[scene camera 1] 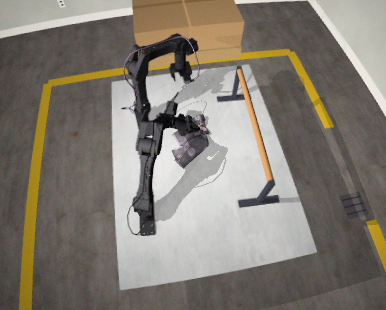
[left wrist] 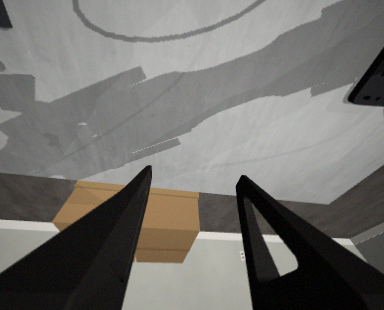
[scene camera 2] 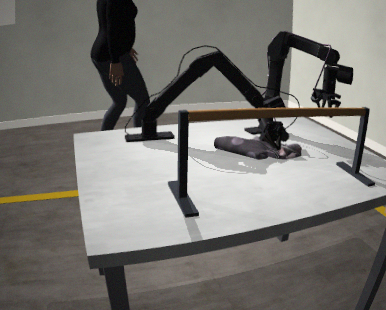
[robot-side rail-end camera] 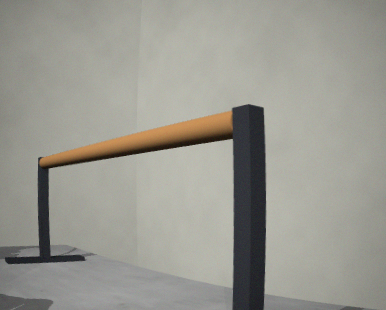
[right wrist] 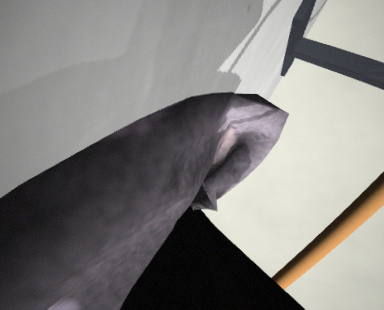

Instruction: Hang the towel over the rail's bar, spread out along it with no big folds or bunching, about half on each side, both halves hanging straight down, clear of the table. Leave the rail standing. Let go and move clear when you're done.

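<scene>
The dark mauve spotted towel (scene camera 1: 191,151) (scene camera 2: 239,146) (right wrist: 130,160) lies bunched and folded on the table, left of the rail in scene camera 1. My right gripper (scene camera 1: 204,129) (scene camera 2: 280,150) (right wrist: 186,206) is low over the table, shut on a small pinch of the towel; cloth hides part of the fingers in the right wrist view. My left gripper (scene camera 1: 181,79) (scene camera 2: 327,104) (left wrist: 196,176) is open and empty, raised above the table. The rail's orange bar (scene camera 1: 255,126) (scene camera 2: 275,113) (robot-side rail-end camera: 140,142) (right wrist: 332,236) carries no towel, and the rail stands upright.
The rail's dark posts (scene camera 2: 183,160) (robot-side rail-end camera: 249,200) stand on flat feet (scene camera 1: 258,201) (scene camera 2: 186,202) on the white table (scene camera 1: 210,250) (scene camera 2: 125,200). A cardboard box (scene camera 1: 185,30) (left wrist: 170,215) is beyond the table's far end. A person (scene camera 2: 117,55) stands behind the table in scene camera 2.
</scene>
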